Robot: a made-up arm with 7 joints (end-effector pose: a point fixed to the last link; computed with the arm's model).
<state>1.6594 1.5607 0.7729 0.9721 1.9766 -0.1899 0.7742</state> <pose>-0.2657 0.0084 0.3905 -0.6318 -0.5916 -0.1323 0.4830</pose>
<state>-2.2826 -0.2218 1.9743 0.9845 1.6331 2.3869 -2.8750</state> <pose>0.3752 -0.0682 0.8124 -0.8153 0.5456 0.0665 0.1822</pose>
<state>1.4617 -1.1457 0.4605 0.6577 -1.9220 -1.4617 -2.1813</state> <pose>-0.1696 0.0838 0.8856 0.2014 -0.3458 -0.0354 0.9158</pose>
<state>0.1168 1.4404 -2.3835 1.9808 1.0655 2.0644 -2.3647</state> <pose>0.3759 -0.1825 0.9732 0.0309 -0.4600 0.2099 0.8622</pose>
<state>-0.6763 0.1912 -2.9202 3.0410 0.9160 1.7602 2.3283</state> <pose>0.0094 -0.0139 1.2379 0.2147 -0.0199 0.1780 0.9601</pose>
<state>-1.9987 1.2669 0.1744 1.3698 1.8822 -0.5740 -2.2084</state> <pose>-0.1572 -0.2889 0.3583 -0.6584 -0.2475 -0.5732 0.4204</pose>
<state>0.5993 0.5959 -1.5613 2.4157 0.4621 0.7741 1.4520</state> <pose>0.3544 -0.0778 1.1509 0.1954 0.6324 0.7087 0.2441</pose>
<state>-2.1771 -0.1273 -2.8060 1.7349 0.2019 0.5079 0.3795</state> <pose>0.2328 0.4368 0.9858 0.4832 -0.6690 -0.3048 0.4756</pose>
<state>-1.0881 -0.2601 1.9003 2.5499 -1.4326 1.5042 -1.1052</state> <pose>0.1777 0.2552 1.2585 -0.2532 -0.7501 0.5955 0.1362</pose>
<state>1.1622 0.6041 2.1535 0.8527 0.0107 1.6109 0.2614</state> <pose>-0.3556 0.0379 0.7699 0.4540 -0.0217 0.8503 0.2655</pose>
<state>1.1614 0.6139 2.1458 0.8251 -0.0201 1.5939 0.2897</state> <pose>-0.3524 0.0400 0.7620 0.4556 -0.0394 0.8490 0.2646</pose>
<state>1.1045 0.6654 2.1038 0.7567 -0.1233 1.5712 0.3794</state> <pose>-0.3387 0.0720 0.7414 0.4527 -0.1012 0.8374 0.2893</pose>
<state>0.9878 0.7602 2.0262 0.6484 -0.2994 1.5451 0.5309</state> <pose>-0.3067 0.1242 0.7083 0.4395 -0.1978 0.8095 0.3354</pose>
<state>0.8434 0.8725 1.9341 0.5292 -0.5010 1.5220 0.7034</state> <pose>-0.2608 0.1678 0.6725 0.4186 -0.2923 0.7685 0.3856</pose>
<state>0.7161 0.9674 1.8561 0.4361 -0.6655 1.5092 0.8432</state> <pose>-0.2202 0.1900 0.6459 0.3996 -0.3573 0.7283 0.4269</pose>
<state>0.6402 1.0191 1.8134 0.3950 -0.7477 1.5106 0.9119</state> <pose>-0.1980 0.1996 0.6340 0.3865 -0.3878 0.7041 0.4523</pose>
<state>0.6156 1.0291 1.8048 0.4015 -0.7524 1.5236 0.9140</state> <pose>-0.1922 0.2064 0.6336 0.3779 -0.3931 0.6990 0.4627</pose>
